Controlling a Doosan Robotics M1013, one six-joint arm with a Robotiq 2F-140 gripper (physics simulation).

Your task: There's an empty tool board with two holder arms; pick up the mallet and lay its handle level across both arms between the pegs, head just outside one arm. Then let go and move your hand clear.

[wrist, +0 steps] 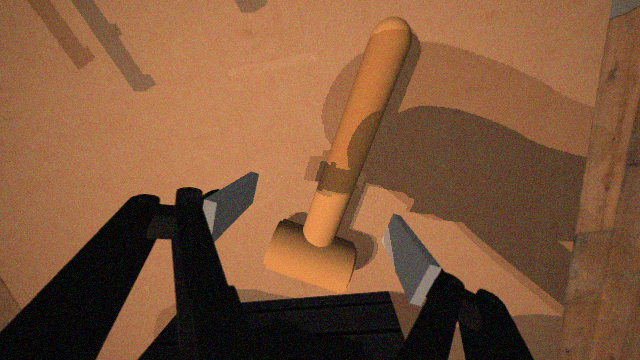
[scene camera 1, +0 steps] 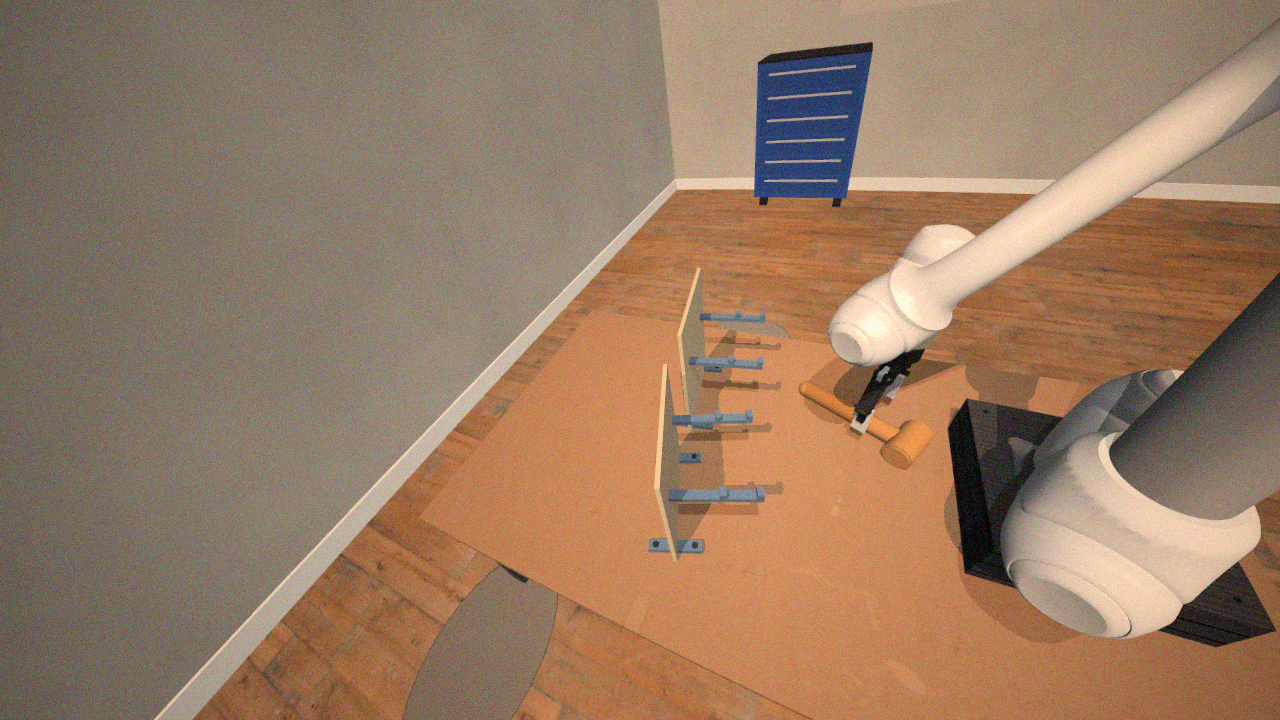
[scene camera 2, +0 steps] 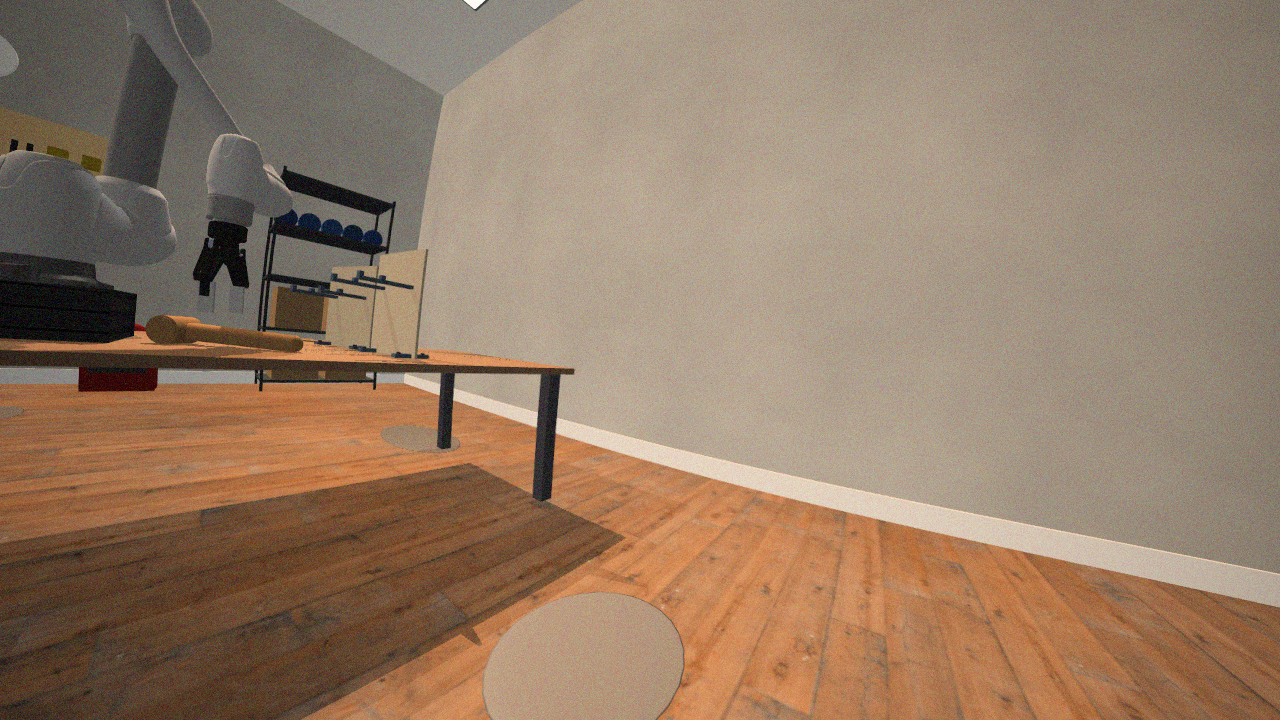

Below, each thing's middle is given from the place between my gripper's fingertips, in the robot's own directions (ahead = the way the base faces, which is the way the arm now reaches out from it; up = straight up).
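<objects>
Wooden mallet [scene camera 2: 161, 329], 20 mm ahead of my hand, 10 mm right of it, 50 mm below.
</objects>
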